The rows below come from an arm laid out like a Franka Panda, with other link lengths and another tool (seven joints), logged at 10 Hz.
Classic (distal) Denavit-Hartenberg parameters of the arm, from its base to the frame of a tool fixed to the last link. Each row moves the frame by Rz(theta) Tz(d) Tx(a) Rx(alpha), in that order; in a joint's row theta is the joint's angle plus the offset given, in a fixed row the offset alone. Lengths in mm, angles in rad.
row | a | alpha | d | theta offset
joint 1 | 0 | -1.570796 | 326.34 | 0
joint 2 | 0 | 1.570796 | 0 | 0
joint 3 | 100.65 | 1.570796 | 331.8 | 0
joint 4 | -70.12 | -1.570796 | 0 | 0
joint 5 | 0 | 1.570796 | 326.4 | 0
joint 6 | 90.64 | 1.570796 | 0 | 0
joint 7 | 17.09 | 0.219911 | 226.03 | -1.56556
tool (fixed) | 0 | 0 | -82.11 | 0
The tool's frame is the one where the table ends.
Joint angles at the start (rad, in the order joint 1, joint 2, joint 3, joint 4, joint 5, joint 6, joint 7):
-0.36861, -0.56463, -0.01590, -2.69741, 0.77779, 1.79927, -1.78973
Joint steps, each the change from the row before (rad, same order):
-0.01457, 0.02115, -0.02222, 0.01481, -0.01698, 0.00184, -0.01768
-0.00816, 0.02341, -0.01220, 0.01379, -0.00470, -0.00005, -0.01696
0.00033, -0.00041, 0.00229, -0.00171, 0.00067, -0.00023, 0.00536
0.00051, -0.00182, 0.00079, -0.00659, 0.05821, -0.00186, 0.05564
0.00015, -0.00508, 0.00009, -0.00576, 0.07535, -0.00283, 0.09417
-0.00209, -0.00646, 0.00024, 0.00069, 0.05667, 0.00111, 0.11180
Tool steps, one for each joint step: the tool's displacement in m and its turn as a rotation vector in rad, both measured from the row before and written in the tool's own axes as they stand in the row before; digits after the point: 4 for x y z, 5 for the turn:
-0.0077, -0.0097, -0.0070, -0.00261, -0.01267, 0.00757
-0.0068, -0.0055, -0.0034, -0.00551, -0.00333, 0.00180
0.0004, 0.0005, 0.0010, 0.00093, 0.00342, 0.00430
-0.0014, 0.0069, -0.0004, -0.05513, 0.00965, 0.07094
-0.0018, 0.0097, -0.0027, -0.07312, 0.01773, 0.11010
-0.0022, 0.0089, -0.0050, -0.05711, 0.01767, 0.11895

